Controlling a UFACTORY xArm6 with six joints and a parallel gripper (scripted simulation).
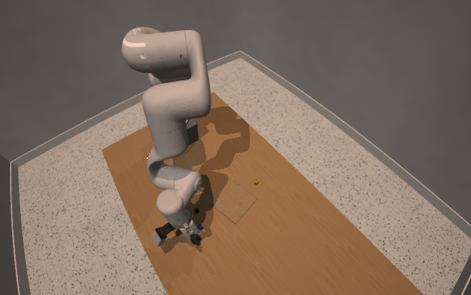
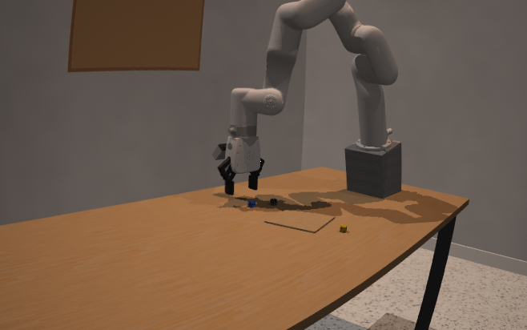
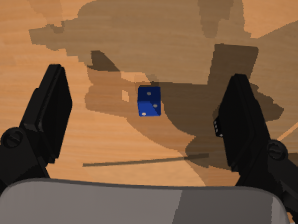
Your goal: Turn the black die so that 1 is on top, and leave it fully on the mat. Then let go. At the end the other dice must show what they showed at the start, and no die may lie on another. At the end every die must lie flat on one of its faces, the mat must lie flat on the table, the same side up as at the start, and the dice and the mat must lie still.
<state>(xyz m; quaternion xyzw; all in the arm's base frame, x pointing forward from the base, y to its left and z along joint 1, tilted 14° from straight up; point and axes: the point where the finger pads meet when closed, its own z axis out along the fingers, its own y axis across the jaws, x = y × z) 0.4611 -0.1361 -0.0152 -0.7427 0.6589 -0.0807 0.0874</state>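
My gripper is now 1 cm past the blue die, 4 cm to the right of it and 4 cm above it. The rest, counted from my hand: yellow die (7 cm behind, 33 cm to the left, 4 cm below); tan mat (4 cm behind, 21 cm to the left, 4 cm below); black die (8 cm behind, 6 cm to the left, 4 cm below).
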